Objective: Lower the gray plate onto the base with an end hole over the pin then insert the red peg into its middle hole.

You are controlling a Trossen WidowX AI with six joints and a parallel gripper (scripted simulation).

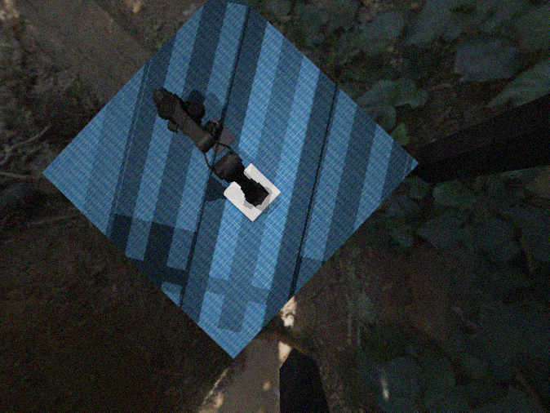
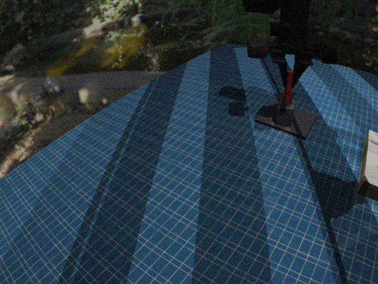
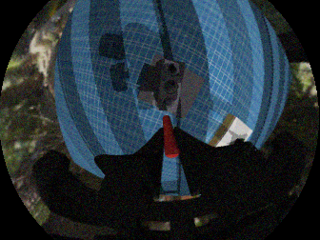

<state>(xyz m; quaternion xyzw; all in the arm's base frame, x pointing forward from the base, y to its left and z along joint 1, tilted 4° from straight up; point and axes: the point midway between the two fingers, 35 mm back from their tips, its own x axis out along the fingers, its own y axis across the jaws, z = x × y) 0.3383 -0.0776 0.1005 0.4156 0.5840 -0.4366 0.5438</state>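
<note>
My gripper tip is 6 cm to the left of the gray plate and 7 cm above it. From my gripper tip the other things lie so: dark square base 4 cm to the right, 11 cm below; red peg right at my gripper tip.
</note>
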